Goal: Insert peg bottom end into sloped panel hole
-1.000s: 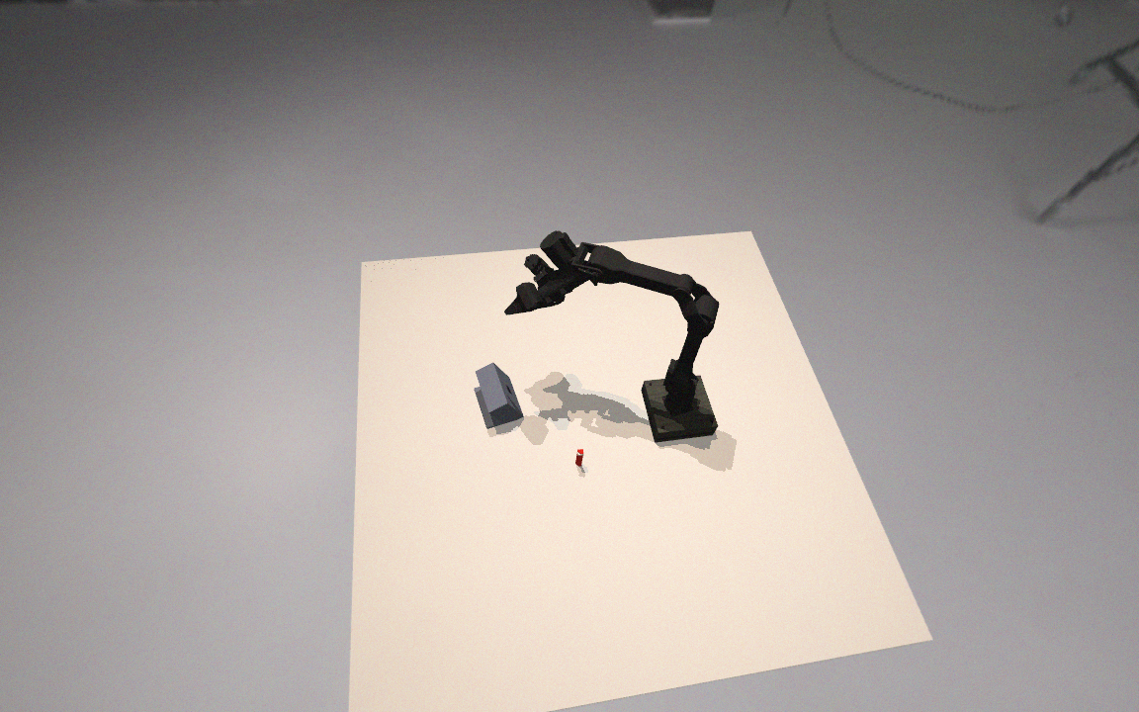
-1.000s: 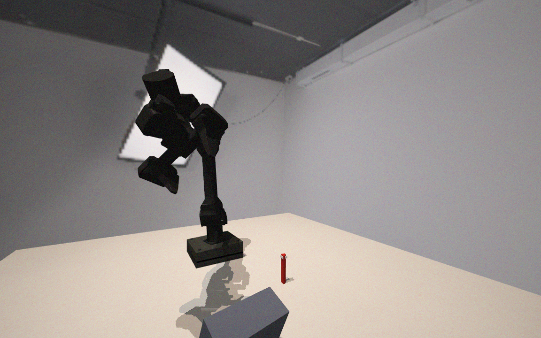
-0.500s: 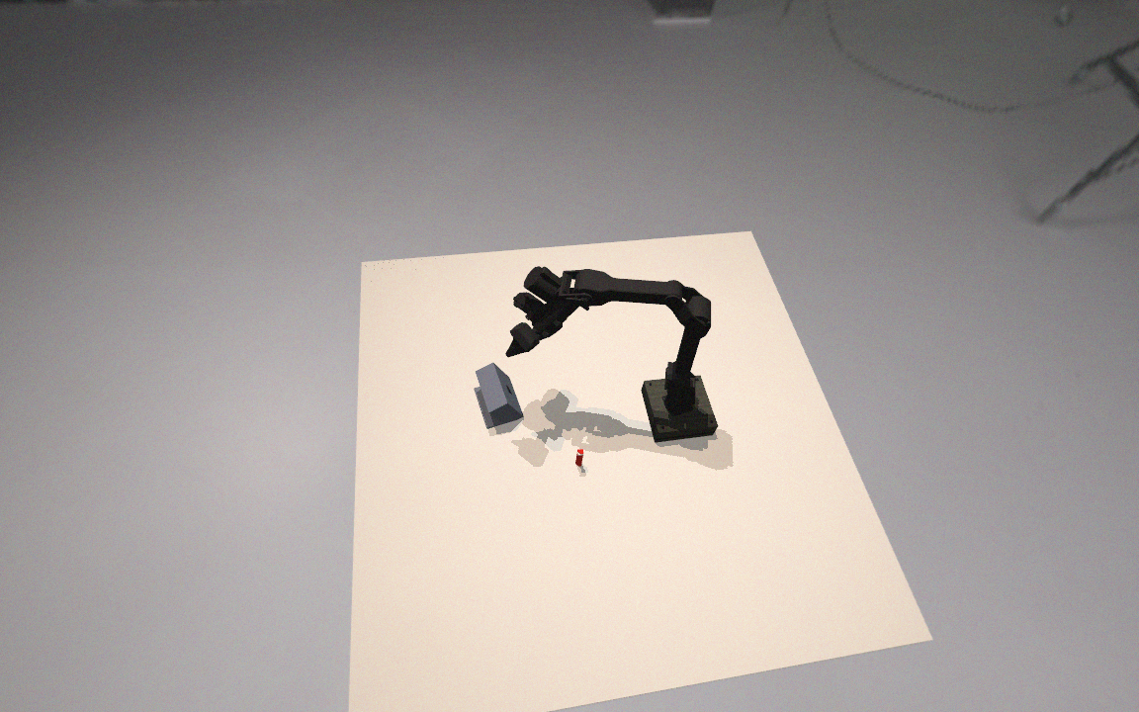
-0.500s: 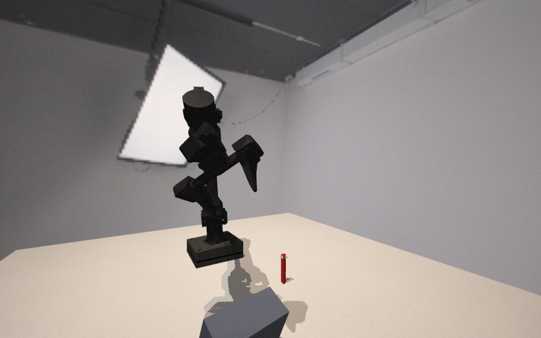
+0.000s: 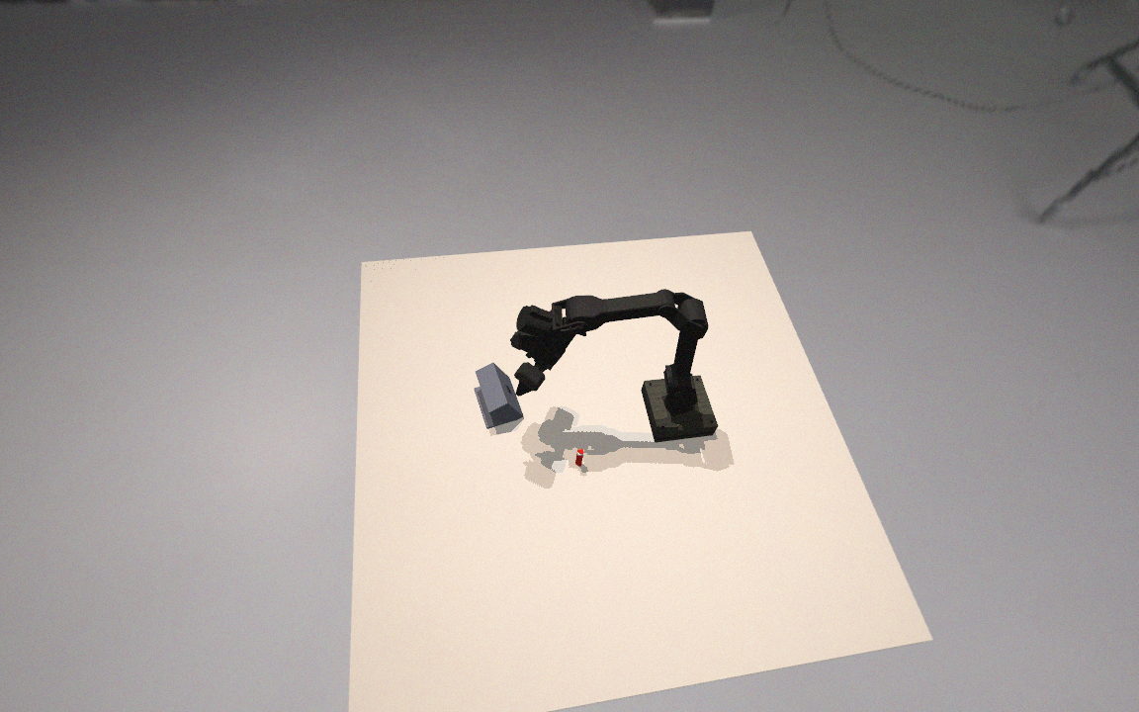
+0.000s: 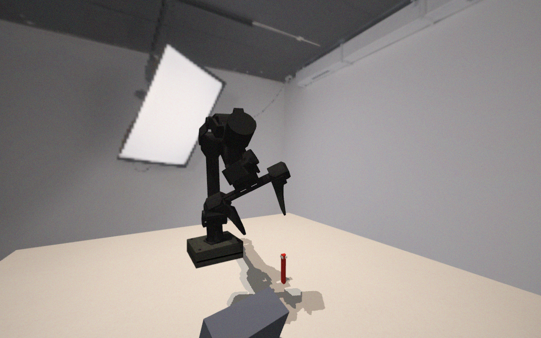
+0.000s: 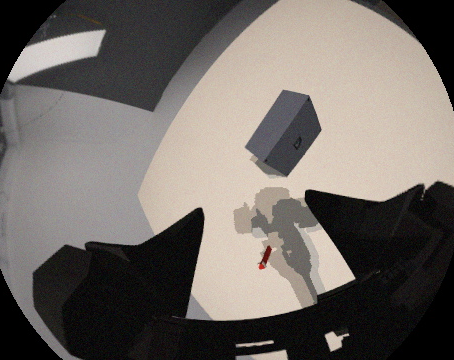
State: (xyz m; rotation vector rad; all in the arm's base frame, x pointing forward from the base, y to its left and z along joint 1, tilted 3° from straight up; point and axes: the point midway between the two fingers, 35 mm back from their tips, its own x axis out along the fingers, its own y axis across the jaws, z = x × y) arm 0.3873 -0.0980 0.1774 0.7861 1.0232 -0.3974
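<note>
Right now my gripper tip is 15 cm to the right of the thin red peg, 15 cm above it and 10 cm past it. From my gripper tip the other things lie so: grey sloped panel 16 cm below, 9 cm to the right, 4 cm ahead.
</note>
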